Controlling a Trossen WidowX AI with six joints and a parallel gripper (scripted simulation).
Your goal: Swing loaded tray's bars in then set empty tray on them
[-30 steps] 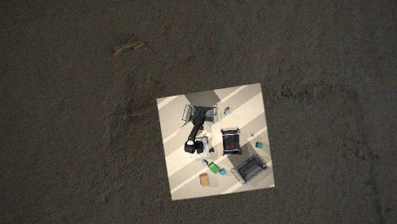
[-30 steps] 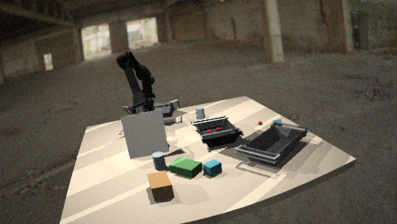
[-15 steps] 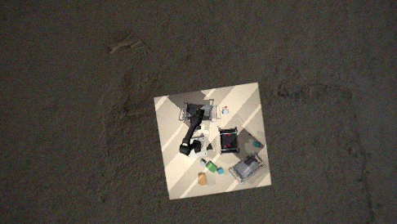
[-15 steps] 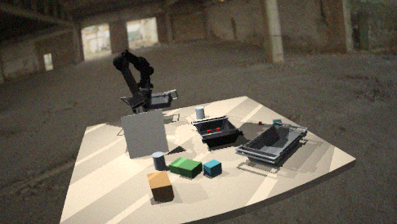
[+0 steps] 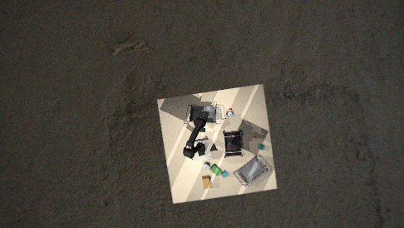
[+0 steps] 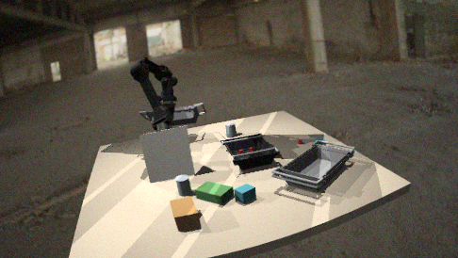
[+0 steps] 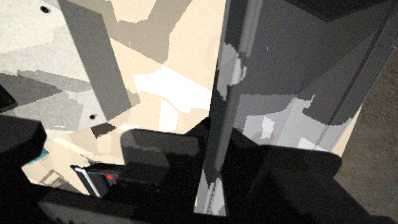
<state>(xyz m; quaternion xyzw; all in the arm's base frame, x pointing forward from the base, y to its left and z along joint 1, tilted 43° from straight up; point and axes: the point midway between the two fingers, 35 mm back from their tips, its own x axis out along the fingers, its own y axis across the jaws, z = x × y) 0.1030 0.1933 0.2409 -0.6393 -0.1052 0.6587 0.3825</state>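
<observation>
The light grey tray lies 8 cm to the left of my gripper tip, 3 cm ahead of it and 1 cm below it. Also, from my gripper tip: small red cube 55 cm ahead, 38 cm to the right, 17 cm below; green block 61 cm to the right, 16 cm below, 2 cm behind; orange block 72 cm to the right, 17 cm behind, 15 cm below.
</observation>
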